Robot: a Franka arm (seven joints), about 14 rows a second.
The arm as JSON. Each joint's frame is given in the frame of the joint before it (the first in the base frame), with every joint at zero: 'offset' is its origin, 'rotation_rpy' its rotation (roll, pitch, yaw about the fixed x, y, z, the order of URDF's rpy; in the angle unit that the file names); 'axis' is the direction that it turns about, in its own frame. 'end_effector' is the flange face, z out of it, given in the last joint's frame.
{
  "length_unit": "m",
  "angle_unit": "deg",
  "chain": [
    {
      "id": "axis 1",
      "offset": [
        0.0,
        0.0,
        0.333
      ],
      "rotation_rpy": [
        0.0,
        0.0,
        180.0
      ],
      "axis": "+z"
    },
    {
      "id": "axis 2",
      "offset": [
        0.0,
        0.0,
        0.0
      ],
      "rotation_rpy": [
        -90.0,
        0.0,
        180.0
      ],
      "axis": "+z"
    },
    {
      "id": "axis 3",
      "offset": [
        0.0,
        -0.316,
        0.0
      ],
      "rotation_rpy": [
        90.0,
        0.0,
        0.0
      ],
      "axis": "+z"
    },
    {
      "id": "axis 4",
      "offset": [
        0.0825,
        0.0,
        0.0
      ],
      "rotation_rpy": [
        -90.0,
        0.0,
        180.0
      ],
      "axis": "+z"
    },
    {
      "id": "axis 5",
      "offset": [
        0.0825,
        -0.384,
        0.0
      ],
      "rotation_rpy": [
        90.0,
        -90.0,
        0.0
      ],
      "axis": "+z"
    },
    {
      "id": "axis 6",
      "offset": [
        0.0,
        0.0,
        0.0
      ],
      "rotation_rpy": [
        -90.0,
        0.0,
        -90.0
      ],
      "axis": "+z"
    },
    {
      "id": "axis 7",
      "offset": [
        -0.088,
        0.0,
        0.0
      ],
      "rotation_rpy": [
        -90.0,
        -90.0,
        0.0
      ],
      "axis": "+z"
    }
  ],
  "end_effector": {
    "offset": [
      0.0,
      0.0,
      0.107
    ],
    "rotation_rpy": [
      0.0,
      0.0,
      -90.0
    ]
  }
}
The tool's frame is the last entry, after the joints.
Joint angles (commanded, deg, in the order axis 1, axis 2, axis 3, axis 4, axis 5, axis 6, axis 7), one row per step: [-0.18 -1.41 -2.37 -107.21 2.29 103.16 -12.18]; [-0.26 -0.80 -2.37 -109.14 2.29 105.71 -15.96]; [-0.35 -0.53 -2.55 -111.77 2.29 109.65 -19.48]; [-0.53 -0.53 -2.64 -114.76 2.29 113.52 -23.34]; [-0.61 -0.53 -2.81 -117.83 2.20 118.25 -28.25]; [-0.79 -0.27 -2.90 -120.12 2.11 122.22 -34.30]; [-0.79 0.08 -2.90 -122.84 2.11 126.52 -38.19]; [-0.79 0.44 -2.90 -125.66 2.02 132.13 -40.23]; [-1.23 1.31 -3.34 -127.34 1.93 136.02 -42.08]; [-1.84 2.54 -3.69 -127.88 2.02 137.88 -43.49]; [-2.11 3.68 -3.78 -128.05 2.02 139.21 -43.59]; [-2.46 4.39 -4.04 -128.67 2.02 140.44 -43.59]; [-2.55 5.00 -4.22 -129.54 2.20 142.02 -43.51]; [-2.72 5.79 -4.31 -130.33 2.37 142.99 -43.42]
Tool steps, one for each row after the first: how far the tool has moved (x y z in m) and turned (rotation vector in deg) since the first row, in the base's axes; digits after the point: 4 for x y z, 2 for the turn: [0.0019 -0.0010 -0.0181 0.11 -0.16 3.60]; [0.0026 -0.0039 -0.0367 0.09 -1.33 6.69]; [0.0003 -0.0067 -0.0555 0.03 -2.35 10.14]; [-0.0017 -0.0095 -0.0734 -0.31 -4.14 14.67]; [-0.0028 -0.0124 -0.0883 -0.75 -5.69 20.37]; [-0.0056 -0.0125 -0.1067 -1.19 -6.97 24.13]; [-0.0078 -0.0129 -0.1233 -2.12 -9.30 26.06]; [-0.0088 -0.0215 -0.1381 -2.86 -10.53 26.99]; [-0.0083 -0.0307 -0.1506 -3.10 -10.58 27.34]; [-0.0068 -0.0344 -0.1604 -3.25 -10.55 27.06]; [-0.0084 -0.0402 -0.1697 -3.37 -10.41 26.44]; [-0.0106 -0.0426 -0.1793 -3.41 -10.50 25.92]; [-0.0136 -0.0449 -0.1910 -3.21 -9.91 25.43]
